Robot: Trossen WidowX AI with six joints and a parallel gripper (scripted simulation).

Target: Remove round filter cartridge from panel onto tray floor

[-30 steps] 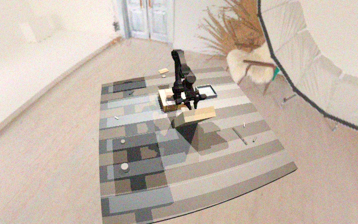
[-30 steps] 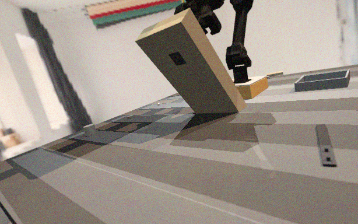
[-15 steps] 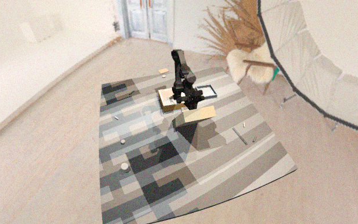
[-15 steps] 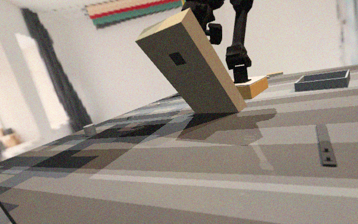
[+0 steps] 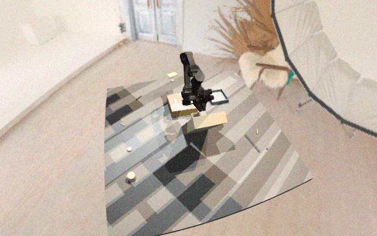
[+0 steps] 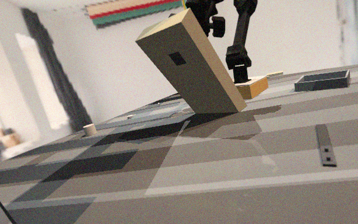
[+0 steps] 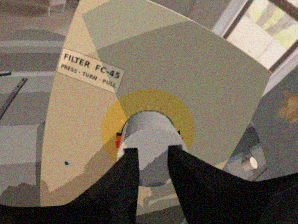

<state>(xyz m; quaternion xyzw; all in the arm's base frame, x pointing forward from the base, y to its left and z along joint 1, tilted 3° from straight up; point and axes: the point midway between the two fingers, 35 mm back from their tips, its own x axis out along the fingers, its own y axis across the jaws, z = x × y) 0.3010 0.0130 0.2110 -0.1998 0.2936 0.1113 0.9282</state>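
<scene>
Right now my gripper tip is 100 mm above the tan service panel and 10 mm past it. Also, from my gripper tip: tray 400 mm behind, 260 mm to the left, 250 mm below; then grey filter cartridge 10 mm below, 10 mm ahead.
</scene>
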